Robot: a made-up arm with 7 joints. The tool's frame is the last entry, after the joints.
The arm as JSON. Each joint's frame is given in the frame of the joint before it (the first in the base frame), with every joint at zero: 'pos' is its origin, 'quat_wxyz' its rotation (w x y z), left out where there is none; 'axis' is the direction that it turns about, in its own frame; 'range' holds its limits. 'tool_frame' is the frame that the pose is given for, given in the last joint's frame.
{
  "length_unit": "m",
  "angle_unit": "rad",
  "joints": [
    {
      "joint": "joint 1",
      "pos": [
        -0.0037,
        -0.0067,
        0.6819
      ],
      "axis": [
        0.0,
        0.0,
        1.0
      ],
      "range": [
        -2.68,
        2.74
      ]
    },
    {
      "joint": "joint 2",
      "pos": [
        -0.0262,
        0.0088,
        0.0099
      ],
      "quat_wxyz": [
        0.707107,
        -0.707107,
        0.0,
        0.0
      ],
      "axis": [
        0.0,
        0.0,
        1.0
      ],
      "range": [
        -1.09,
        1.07
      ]
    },
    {
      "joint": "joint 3",
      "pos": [
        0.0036,
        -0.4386,
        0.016
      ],
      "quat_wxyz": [
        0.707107,
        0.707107,
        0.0,
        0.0
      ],
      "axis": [
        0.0,
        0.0,
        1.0
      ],
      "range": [
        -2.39,
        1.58
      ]
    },
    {
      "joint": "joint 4",
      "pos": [
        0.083,
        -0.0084,
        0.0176
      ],
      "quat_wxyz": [
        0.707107,
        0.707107,
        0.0,
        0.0
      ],
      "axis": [
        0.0,
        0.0,
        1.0
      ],
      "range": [
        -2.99,
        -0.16
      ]
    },
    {
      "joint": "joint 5",
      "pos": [
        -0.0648,
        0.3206,
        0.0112
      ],
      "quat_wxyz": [
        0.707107,
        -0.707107,
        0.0,
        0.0
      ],
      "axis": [
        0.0,
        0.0,
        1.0
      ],
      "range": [
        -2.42,
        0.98
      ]
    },
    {
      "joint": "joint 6",
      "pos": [
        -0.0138,
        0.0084,
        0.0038
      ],
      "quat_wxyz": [
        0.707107,
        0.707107,
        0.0,
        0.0
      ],
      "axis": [
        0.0,
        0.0,
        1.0
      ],
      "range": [
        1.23,
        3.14
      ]
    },
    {
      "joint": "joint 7",
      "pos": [
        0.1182,
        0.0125,
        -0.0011
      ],
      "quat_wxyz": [
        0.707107,
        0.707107,
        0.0,
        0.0
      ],
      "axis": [
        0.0,
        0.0,
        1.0
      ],
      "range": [
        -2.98,
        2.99
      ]
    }
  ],
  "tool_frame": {
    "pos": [
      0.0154,
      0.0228,
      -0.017
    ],
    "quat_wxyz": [
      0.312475,
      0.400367,
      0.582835,
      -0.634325
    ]
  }
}
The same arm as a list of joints. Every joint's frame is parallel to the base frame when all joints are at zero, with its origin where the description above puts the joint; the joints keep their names.
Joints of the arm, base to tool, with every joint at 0 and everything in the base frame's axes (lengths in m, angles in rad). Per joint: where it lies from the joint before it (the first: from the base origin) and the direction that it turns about. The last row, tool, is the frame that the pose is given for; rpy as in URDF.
joint 1: origin -0.0037 -0.0067 0.6819 axis +z
joint 2: origin -0.0262 0.0088 0.0099 axis +y
joint 3: origin 0.0036 0.016 0.4386 axis +z
joint 4: origin 0.083 -0.0084 0.0176 axis -y
joint 5: origin -0.0648 -0.0112 0.3206 axis +z
joint 6: origin -0.0138 0.0084 0.0038 axis -y
joint 7: origin 0.1182 0.0011 0.0125 axis -z
tool: origin 0.0154 -0.0228 0.017 rpy 1.5708 -1.0596 -2.9974
Joint limits (rad, base to tool): -2.68..2.74 -1.09..1.07 -2.39..1.58 -2.99..-0.16 -2.42..0.98 1.23..3.14 -2.98..2.99

